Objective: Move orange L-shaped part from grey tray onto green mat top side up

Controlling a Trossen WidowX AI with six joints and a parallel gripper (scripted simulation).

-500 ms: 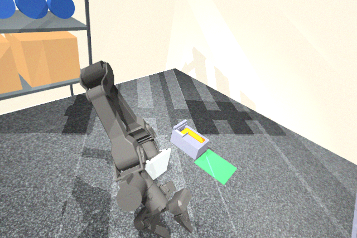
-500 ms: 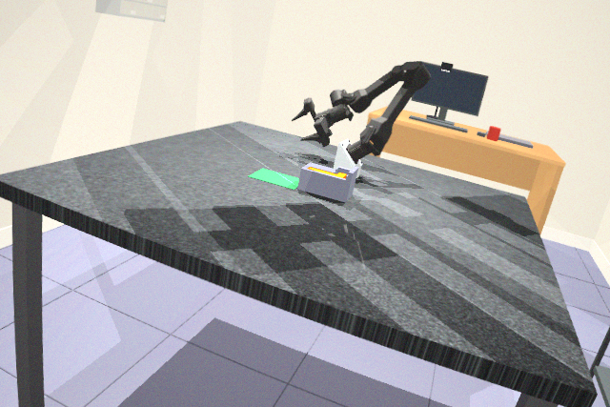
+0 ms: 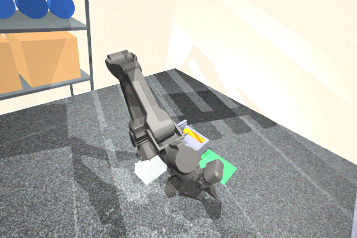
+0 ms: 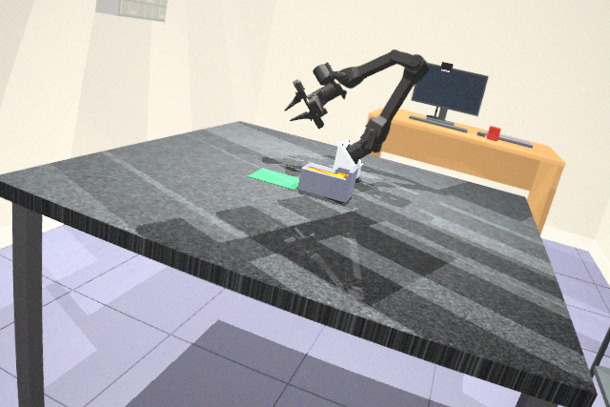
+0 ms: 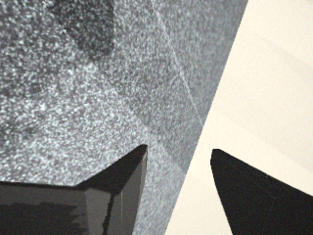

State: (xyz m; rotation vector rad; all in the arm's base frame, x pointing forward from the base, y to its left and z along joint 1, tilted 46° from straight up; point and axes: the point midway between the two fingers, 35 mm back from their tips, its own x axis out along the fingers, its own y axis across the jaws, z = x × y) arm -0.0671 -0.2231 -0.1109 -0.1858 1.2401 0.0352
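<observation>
Now: the orange L-shaped part 28 cm ahead of my gripper tip, 24 cm to the left of it and 10 cm below it. The rest, counted from my gripper tip: green mat (27 cm ahead, 7 cm to the left, 17 cm below).
</observation>
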